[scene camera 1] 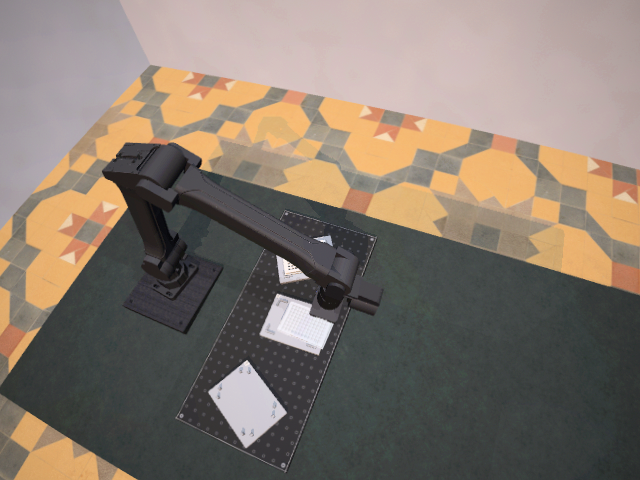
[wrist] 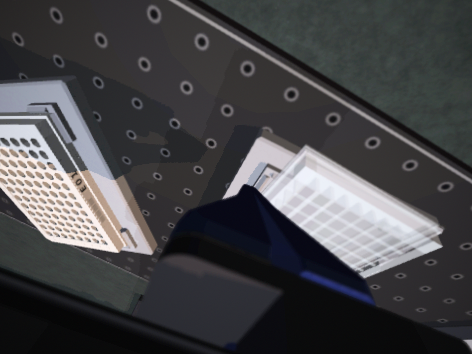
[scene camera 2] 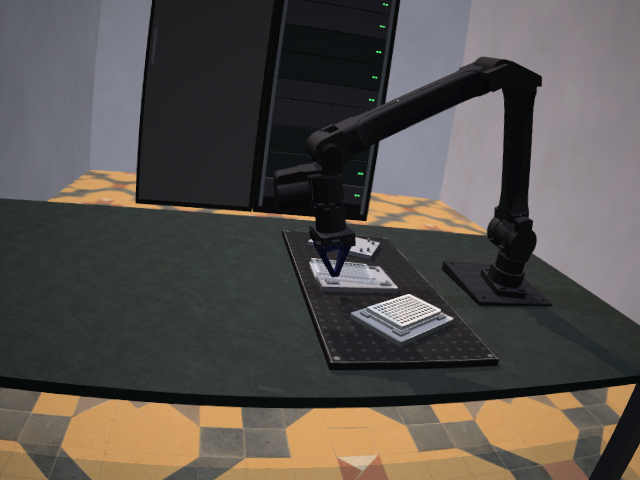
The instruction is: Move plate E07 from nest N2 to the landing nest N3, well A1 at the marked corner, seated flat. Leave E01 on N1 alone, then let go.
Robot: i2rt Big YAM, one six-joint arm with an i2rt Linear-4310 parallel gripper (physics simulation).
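Plate E07 [scene camera 1: 305, 322] [scene camera 2: 343, 269] [wrist: 335, 215], clear with a grid of wells, lies on the middle nest N2 [scene camera 1: 269, 326] [scene camera 2: 356, 286] [wrist: 250, 160]. It is shifted toward the side away from the arm base, leaving two corner brackets bare. Its label is not readable. My gripper [scene camera 2: 334, 273] [wrist: 244, 195] is shut and empty, its fingertips low at the plate; whether they touch it I cannot tell. Landing nest N3 [scene camera 1: 247, 403] [scene camera 2: 356, 251] holds no plate and has upright pins. White plate E01 [scene camera 1: 292, 266] [scene camera 2: 404, 311] [wrist: 40, 185] sits on nest N1 [scene camera 2: 400, 338] [wrist: 90, 135].
The nests stand in a row on a black perforated board [scene camera 1: 232, 335] [scene camera 2: 330, 330] [wrist: 190, 120] on a dark green table [scene camera 1: 465, 361] [scene camera 2: 155, 294]. The arm base plate [scene camera 1: 199, 304] [scene camera 2: 465, 281] is beside the board. A dark server rack [scene camera 2: 204, 103] stands behind the table.
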